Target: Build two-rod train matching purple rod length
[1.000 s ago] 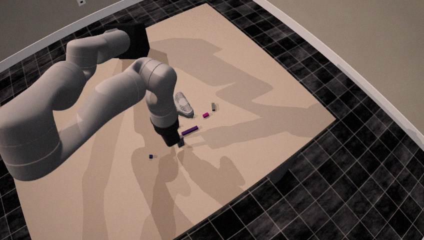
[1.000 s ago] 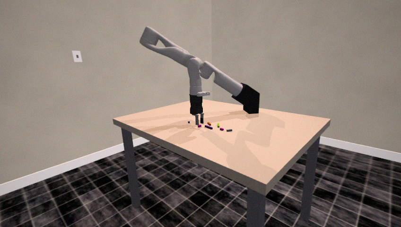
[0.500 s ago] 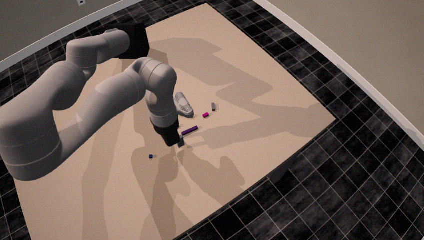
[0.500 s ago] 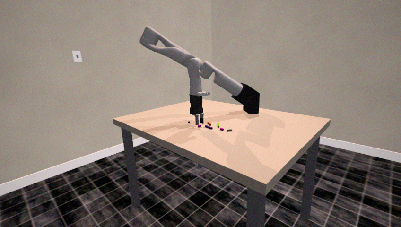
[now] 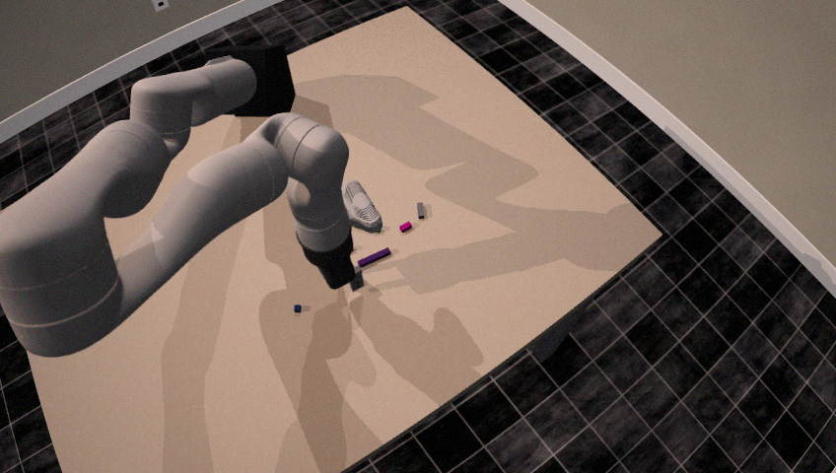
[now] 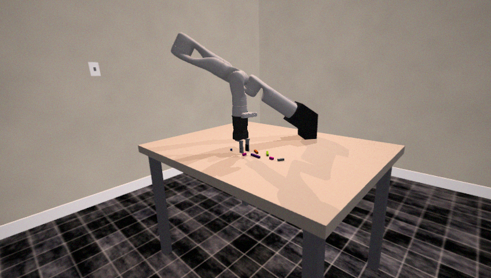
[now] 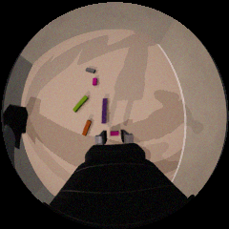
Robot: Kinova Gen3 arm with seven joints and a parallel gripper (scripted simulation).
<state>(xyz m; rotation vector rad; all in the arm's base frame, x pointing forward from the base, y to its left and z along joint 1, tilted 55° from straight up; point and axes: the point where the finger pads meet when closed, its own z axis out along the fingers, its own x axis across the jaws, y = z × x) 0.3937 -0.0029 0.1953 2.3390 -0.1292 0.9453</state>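
My gripper is now 6 cm to the right of the purple rod and 3 cm above it. Round my hand: lime rod 10 cm to the left, 5 cm behind, 3 cm below; orange rod 6 cm behind, 4 cm to the left, 3 cm below; small blue rod 10 cm to the right, 4 cm behind, 3 cm below.
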